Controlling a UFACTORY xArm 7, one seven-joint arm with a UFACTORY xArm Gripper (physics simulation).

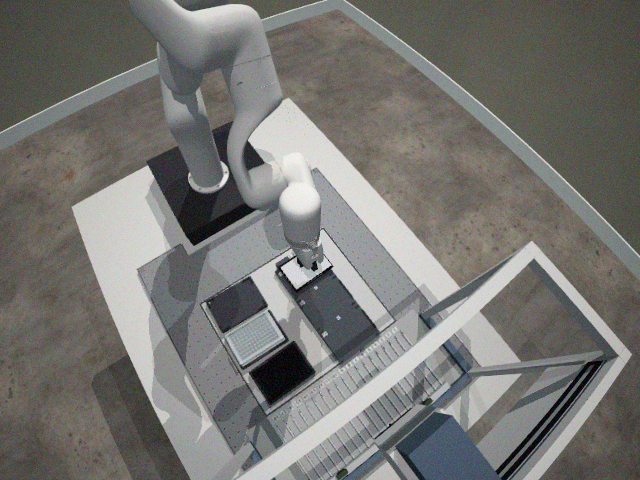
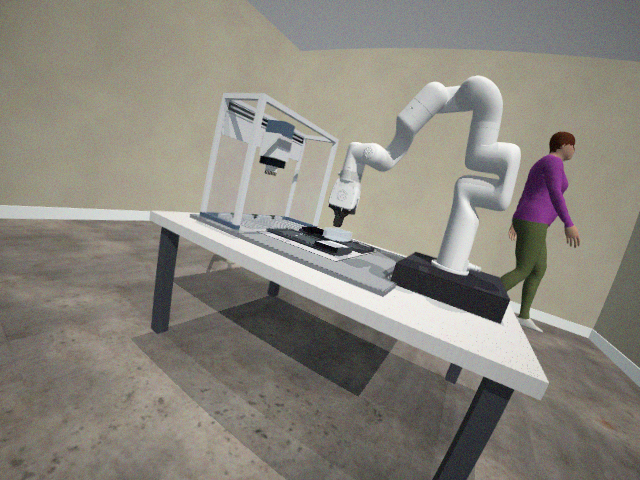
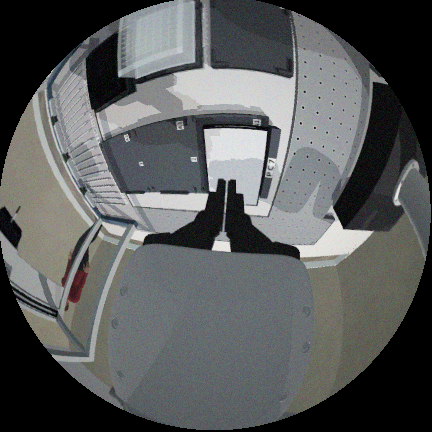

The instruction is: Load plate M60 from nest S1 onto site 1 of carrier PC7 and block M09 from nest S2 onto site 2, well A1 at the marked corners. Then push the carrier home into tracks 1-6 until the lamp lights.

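Pixels of known places: gripper, fingertip midpoint: point(image 2: 336, 226) point(image 3: 226, 191); arm's base at its link origin: point(image 1: 209, 176) point(image 2: 449, 268).
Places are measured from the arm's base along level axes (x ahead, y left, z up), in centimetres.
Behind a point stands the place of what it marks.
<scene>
My gripper point(image 1: 308, 267) @[y 3.2, x 41.4, z 3.1 cm] point(image 2: 337, 225) @[y 3.2, x 41.4, z 3.1 cm] point(image 3: 226, 191) @[y 3.2, x 41.4, z 3.1 cm] is shut with nothing between its fingertips, above a white-topped plate point(image 1: 297, 274) @[y 1.1, x 41.0, z -3.4 cm] point(image 2: 332, 243) @[y 3.6, x 41.3, z -3.3 cm] point(image 3: 237, 145) @[y 0.8, x 40.1, z -3.4 cm]. That plate lies flat on site 1 of the dark carrier PC7 point(image 1: 351, 330) @[y 1.9, x 62.0, z -4.9 cm] point(image 3: 155, 150) @[y 0.0, x 52.9, z -4.9 cm], at the end with the PC7 label. Site 2, beside it, is bare. A clear, pale block point(image 1: 255, 338) @[y -18.3, x 47.5, z -1.4 cm] point(image 2: 337, 234) @[y -11.8, x 45.2, z -1.8 cm] point(image 3: 157, 40) sits in the middle nest of the row. The nest nearer the arm base point(image 1: 237, 302) @[y -16.2, x 36.1, z -4.9 cm] point(image 3: 250, 35) @[y -15.0, x 36.6, z -4.9 cm] is empty. The plate's well markings cannot be read.
A black nest point(image 1: 281, 372) @[y -18.8, x 58.0, z -3.5 cm] point(image 3: 102, 75) @[y -17.4, x 58.0, z -3.8 cm] lies on the block's track side; its contents are unclear. The slotted track deck point(image 1: 330, 395) @[y -13.3, x 70.4, z -6.0 cm] point(image 3: 80, 135) @[y -11.2, x 73.9, z -5.7 cm] lies beyond the carrier, under a white frame point(image 1: 392, 361) @[y -6.6, x 68.7, z 40.7 cm] point(image 2: 248, 165) @[y 20.7, x 72.0, z 17.0 cm] with a blue-topped head point(image 1: 447, 449) @[y -9.0, x 80.7, z 39.9 cm] point(image 2: 280, 129) @[y -5.9, x 80.4, z 36.2 cm]. A person point(image 2: 542, 201) is behind the arm.
</scene>
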